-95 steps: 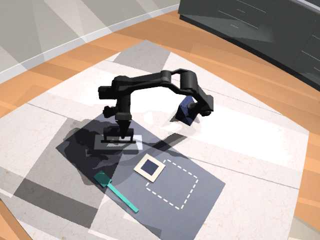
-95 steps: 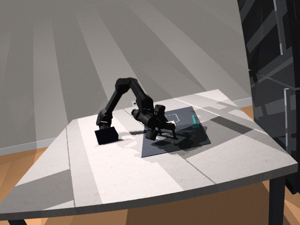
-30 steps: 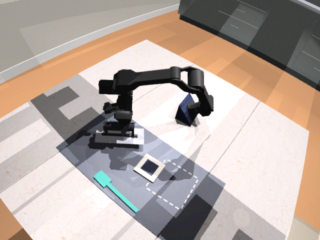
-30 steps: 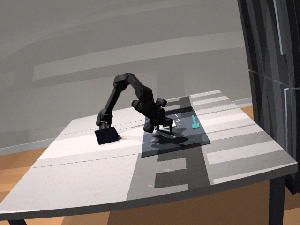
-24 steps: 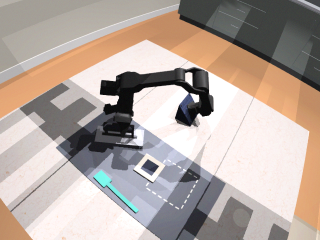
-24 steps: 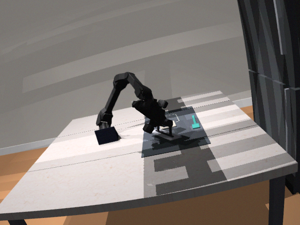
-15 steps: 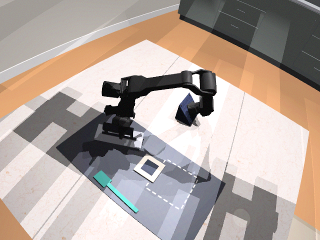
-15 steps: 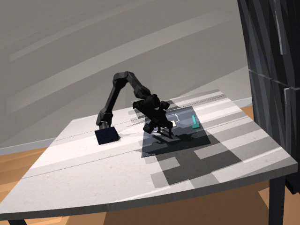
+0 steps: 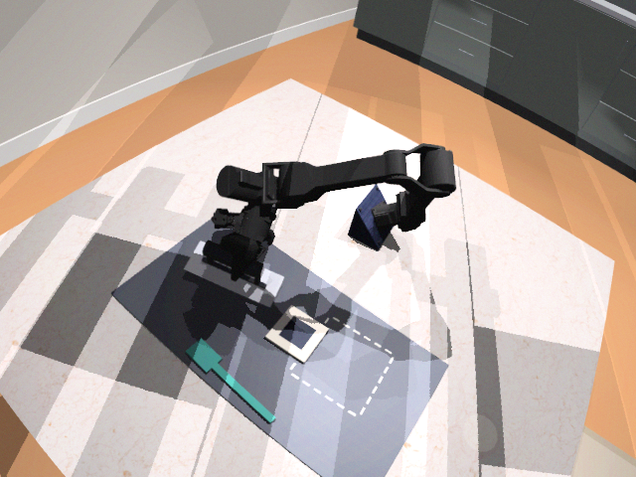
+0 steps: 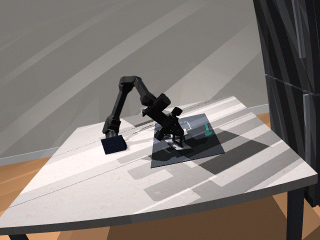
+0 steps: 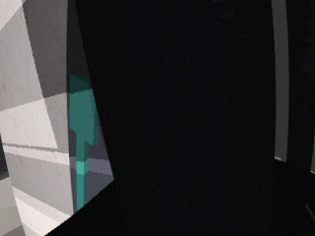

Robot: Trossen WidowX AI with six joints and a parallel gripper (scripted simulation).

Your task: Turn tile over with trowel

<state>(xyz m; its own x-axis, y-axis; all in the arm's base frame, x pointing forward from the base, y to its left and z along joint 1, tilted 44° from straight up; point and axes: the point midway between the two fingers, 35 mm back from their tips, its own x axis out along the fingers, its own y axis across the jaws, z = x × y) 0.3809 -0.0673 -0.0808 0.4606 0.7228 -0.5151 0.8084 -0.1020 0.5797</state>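
My gripper tip is now 130 mm to the right of the mat and 80 mm above it. Round my gripper tip: tile (150 mm to the left, 60 mm below, 20 mm behind); teal trowel (140 mm ahead, 110 mm to the left, 60 mm below).
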